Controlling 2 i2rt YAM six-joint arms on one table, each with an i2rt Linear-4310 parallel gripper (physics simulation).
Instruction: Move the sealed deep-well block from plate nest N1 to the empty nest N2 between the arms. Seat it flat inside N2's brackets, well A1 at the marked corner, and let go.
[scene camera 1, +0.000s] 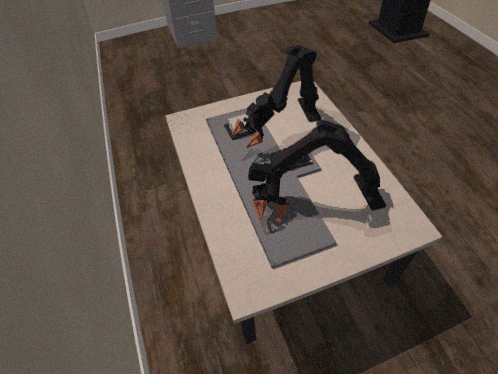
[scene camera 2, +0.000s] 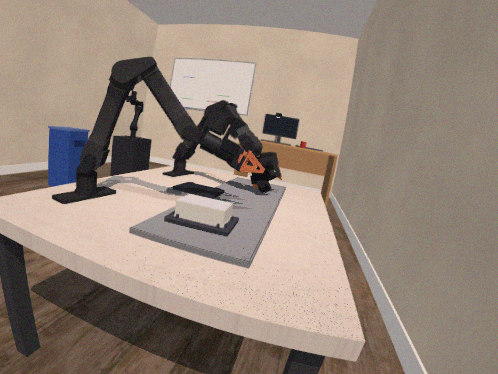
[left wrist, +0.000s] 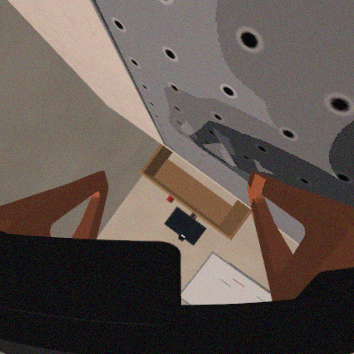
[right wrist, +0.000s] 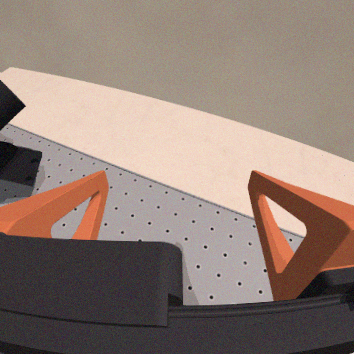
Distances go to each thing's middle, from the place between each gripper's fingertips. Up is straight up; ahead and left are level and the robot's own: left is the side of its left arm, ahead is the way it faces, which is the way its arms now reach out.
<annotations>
My right hand is 220 mm to the left of the white block (scene camera 2: 195, 208), 100 mm above it and 90 mm past it.
Right now my left hand is 90 mm past the white block and 600 mm to the left of it.
</annotations>
